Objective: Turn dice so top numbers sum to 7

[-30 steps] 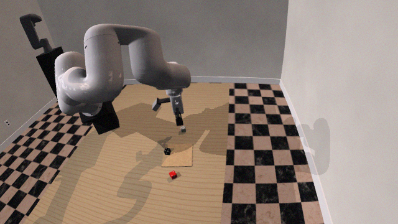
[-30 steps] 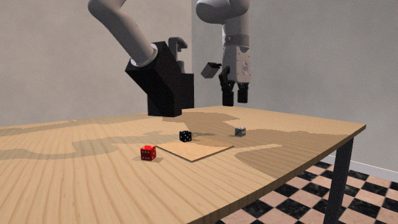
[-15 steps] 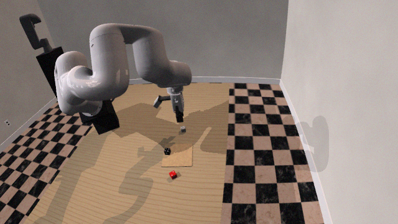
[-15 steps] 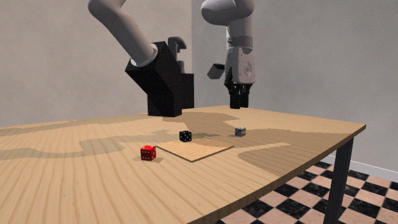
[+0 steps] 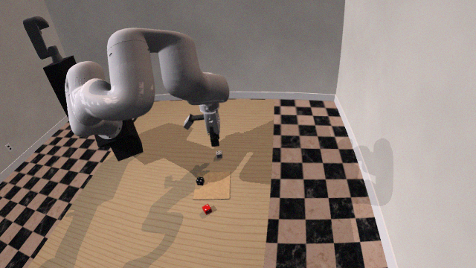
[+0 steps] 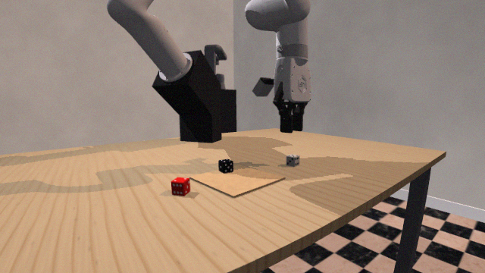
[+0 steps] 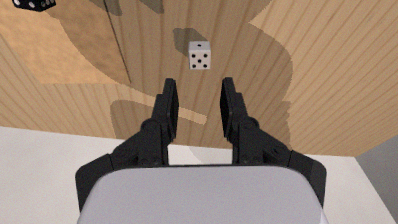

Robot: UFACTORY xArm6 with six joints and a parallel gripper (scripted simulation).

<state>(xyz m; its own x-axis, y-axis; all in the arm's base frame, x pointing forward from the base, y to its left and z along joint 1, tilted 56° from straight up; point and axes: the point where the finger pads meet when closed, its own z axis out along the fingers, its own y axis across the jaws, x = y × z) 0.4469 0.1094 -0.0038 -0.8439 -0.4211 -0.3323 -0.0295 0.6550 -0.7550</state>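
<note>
Right now my hand is 9 cm above the white die and 1 cm short of it. The rest, counted from my hand: tan mat (17 cm to the right, 10 cm below, 2 cm behind); red die (29 cm to the right, 9 cm below, 3 cm behind); black die (16 cm to the right, 9 cm below, 6 cm behind).
</note>
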